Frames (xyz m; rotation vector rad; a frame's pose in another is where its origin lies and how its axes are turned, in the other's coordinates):
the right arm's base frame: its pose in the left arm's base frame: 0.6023 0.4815 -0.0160 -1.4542 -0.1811 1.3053
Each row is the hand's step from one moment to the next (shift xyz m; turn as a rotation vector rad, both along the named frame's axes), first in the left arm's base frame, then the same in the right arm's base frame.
Working: the left arm's base frame: its pose in the right arm's base frame: -0.5781 0.4792 0.1763 1.4542 0.1811 -1.3053

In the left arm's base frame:
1: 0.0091 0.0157 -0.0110 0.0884 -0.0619 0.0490
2: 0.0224 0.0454 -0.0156 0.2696 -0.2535 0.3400
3: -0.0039 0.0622 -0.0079 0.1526 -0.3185 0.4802
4: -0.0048 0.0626 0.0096 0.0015 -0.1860 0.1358
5: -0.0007 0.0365 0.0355 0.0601 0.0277 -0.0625
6: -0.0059 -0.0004 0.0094 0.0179 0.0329 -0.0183
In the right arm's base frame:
1: 0.0211 -0.0021 -0.0001 -0.0398 -0.0608 -0.0936
2: 0.0499 -0.0164 0.0065 -0.2807 -0.3082 -0.2807
3: 0.0474 -0.0149 0.0385 -0.4544 -0.3312 -0.1978
4: 0.0369 -0.0281 0.0434 -0.2123 -0.0365 -0.0816
5: 0.0045 -0.0405 0.0306 0.0795 0.0066 -0.0438
6: -0.0081 -0.0040 0.0064 0.0410 -0.0074 0.0018

